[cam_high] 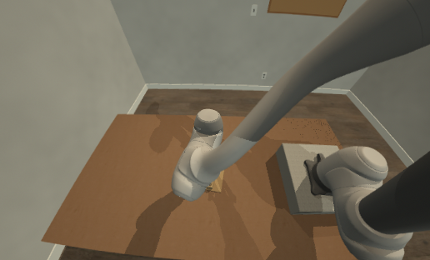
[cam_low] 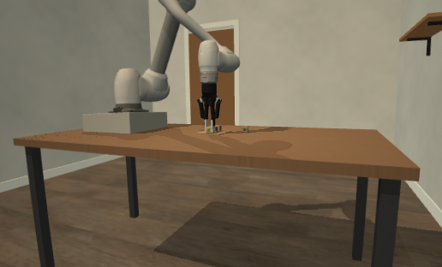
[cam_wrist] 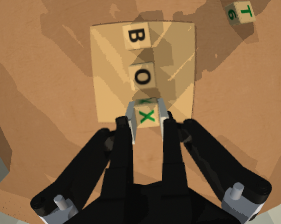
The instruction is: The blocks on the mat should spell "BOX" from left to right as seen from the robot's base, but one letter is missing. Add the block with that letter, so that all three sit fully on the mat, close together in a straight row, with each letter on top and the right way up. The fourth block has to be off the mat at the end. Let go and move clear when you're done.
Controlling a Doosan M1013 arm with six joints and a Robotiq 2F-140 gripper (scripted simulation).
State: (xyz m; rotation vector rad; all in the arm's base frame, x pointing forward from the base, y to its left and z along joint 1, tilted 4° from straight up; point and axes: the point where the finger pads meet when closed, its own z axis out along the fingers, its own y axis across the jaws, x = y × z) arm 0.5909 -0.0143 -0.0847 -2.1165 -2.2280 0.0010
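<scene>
My gripper is now 5 cm to the right of the mat and 4 cm above it.
</scene>
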